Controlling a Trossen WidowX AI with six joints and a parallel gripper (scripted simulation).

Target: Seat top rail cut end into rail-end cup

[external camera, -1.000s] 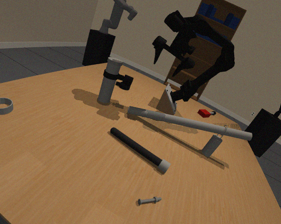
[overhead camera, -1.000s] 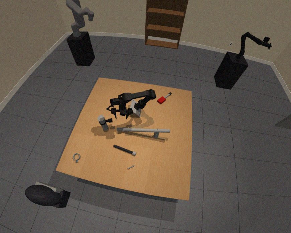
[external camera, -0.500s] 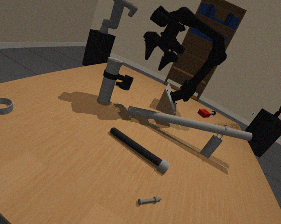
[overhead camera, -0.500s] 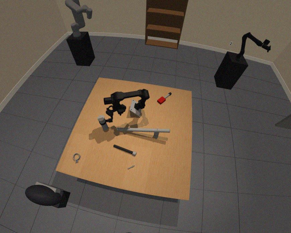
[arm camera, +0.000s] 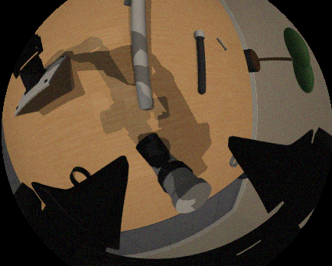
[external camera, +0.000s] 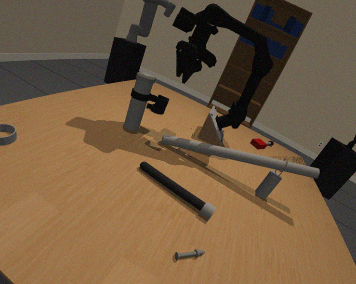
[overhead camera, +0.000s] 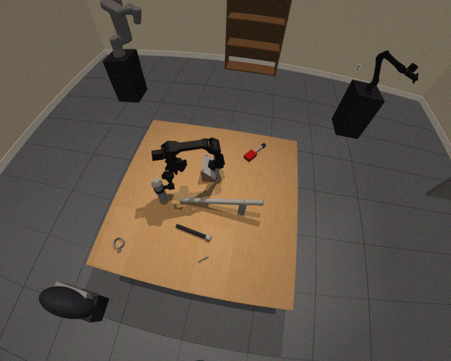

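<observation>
The black rail-end cup is 100 mm below my gripper tip and 50 mm to the right of it. The rest, counted from my gripper tip: short grey post (440 mm to the left, 130 mm below, 30 mm ahead); bolt (400 mm ahead, 240 mm to the left, 230 mm below); red-headed tool (500 mm to the left, 500 mm behind, 220 mm below).
</observation>
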